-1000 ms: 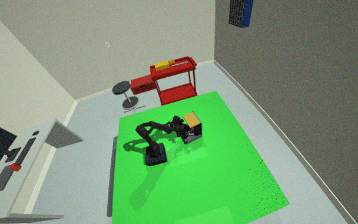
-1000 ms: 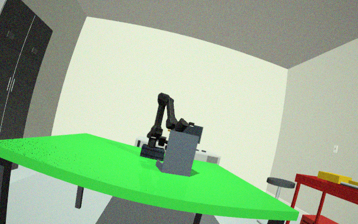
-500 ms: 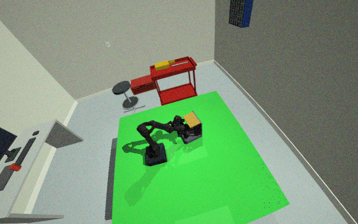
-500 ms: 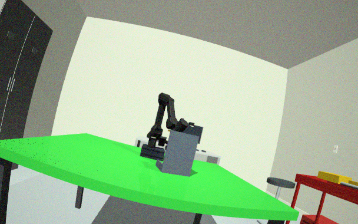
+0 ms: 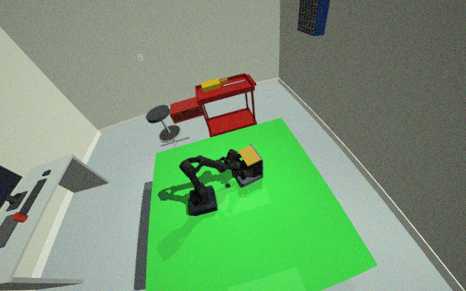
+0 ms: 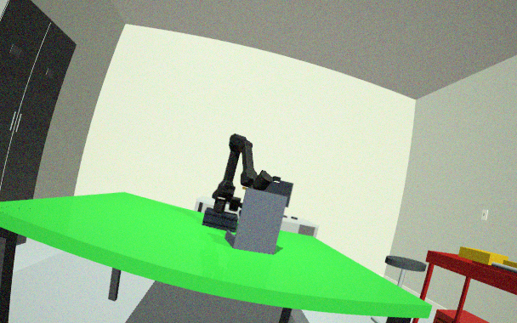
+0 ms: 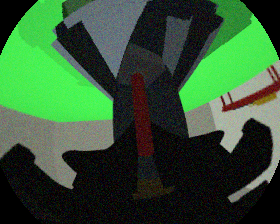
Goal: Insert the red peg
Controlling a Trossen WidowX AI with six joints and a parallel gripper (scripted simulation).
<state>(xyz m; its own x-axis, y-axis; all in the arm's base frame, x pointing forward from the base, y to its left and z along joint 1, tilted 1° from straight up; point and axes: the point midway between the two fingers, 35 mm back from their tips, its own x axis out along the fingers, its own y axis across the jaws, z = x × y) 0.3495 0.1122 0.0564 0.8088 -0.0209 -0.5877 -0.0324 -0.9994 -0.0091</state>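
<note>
My gripper tip is 6 cm short of the back wall, 2 cm to the right of it and 2 cm below it. Round my gripper tip: orange roof: 1 cm to the left, 12 cm above; then red peg: 3 cm behind, 1 cm below; then box floor: 2 cm behind, 1 cm to the left, 10 cm below.
</note>
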